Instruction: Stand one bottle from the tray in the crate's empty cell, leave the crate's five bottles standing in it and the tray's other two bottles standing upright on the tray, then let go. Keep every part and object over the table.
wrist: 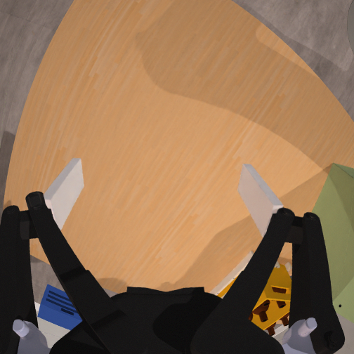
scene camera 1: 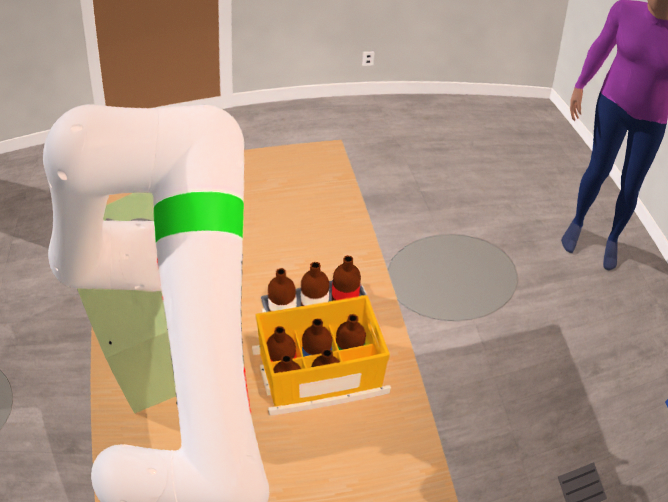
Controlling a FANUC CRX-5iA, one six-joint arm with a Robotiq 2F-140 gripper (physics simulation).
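Observation:
My gripper [wrist: 161,174] is open, with wooden table top behind its fingers; in scene camera 1 the arm hides it. The yellow crate [scene camera 1: 375,372] [wrist: 283,276] stands on the table, partly behind the right finger linkage in the wrist view. Five brown bottles stand in it: three in the far row and two in the near row. Its near-right cell [scene camera 1: 359,354] is empty. Right behind the crate, the dark tray [scene camera 1: 264,302] holds three upright brown bottles: a left one [scene camera 1: 281,291] and a middle one [scene camera 1: 314,285] with white labels, and a right one [scene camera 1: 346,278] with a red label.
White strips [scene camera 1: 329,400] lie along the crate's near and left sides. A green block [scene camera 1: 129,350] [wrist: 339,245] stands on the table, left of the crate in scene camera 1. A blue object [wrist: 60,306] shows at the wrist view's lower left. A person [scene camera 1: 631,80] stands off the table.

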